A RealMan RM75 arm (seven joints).
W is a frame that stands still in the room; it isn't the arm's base.
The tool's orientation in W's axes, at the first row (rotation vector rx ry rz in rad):
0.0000, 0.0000, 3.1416
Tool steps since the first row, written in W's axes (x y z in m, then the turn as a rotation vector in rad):
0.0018, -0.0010, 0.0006, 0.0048, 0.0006, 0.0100
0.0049, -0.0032, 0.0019, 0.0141, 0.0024, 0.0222
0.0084, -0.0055, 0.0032, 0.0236, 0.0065, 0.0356
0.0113, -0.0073, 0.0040, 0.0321, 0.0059, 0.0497
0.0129, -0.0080, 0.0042, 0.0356, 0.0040, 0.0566
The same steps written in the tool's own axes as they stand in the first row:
-0.0018, 0.0010, 0.0006, -0.0048, -0.0006, 0.0100
-0.0049, 0.0032, 0.0019, -0.0141, -0.0024, 0.0222
-0.0084, 0.0055, 0.0032, -0.0236, -0.0065, 0.0356
-0.0113, 0.0073, 0.0040, -0.0321, -0.0059, 0.0497
-0.0129, 0.0080, 0.0042, -0.0356, -0.0040, 0.0566

